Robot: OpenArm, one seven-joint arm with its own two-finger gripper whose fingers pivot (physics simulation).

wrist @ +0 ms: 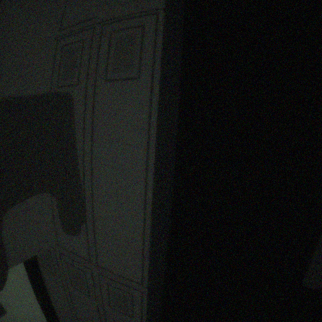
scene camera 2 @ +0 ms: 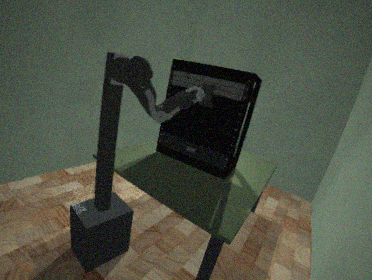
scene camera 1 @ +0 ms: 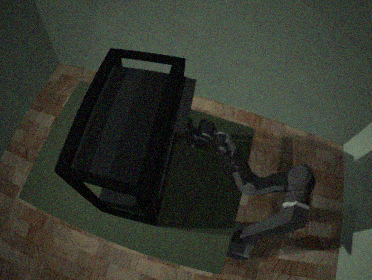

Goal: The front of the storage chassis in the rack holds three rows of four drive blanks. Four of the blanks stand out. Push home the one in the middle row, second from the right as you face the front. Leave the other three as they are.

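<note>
The storage chassis (scene camera 1: pixel 189 95) (scene camera 2: pixel 231 90) is a grey unit high in the black rack (scene camera 1: pixel 90 111) (scene camera 2: pixel 215 73). In the wrist view, long grey drive blanks (wrist: pixel 120 175) with square outlines near their ends fill the left half. The right half is nearly black, so blanks there cannot be made out. Which blanks stand out is too dark to tell. My gripper (scene camera 1: pixel 188 134) (scene camera 2: pixel 210 97) is at the chassis front with its fingers apart, holding nothing visible. In the wrist view one dark finger overlaps the blanks at the left; contact cannot be told.
The rack stands on a green table (scene camera 1: pixel 50 185) (scene camera 2: pixel 200 195). Another unit (scene camera 2: pixel 187 148) sits low in the rack, below a dark bay. The arm's post (scene camera 2: pixel 106 150) rises from a dark base box (scene camera 2: pixel 102 235) in front of the table. Green walls stand around.
</note>
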